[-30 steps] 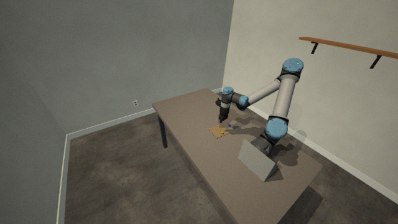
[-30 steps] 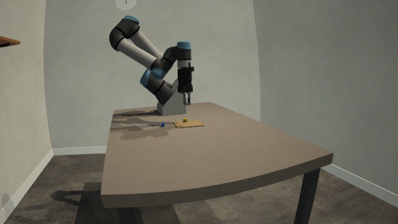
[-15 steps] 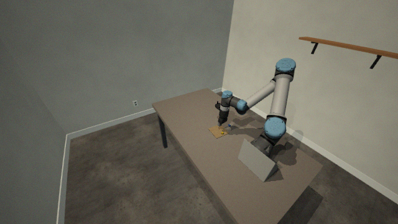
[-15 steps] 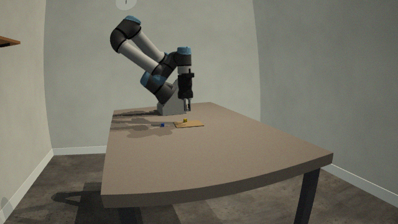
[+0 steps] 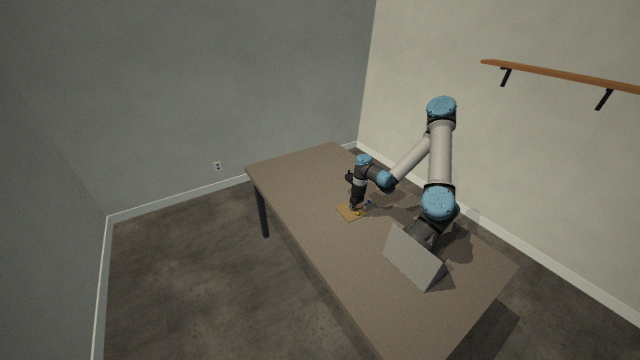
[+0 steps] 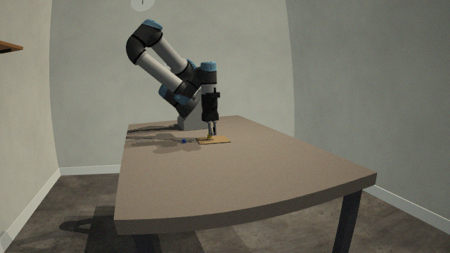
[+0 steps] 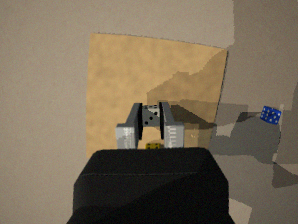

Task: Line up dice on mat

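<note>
The tan mat is 4 cm below my hand. Round my hand: yellow die 5 cm behind, 3 cm below; white die 1 cm below; blue die 14 cm to the right, 3 cm below.
</note>
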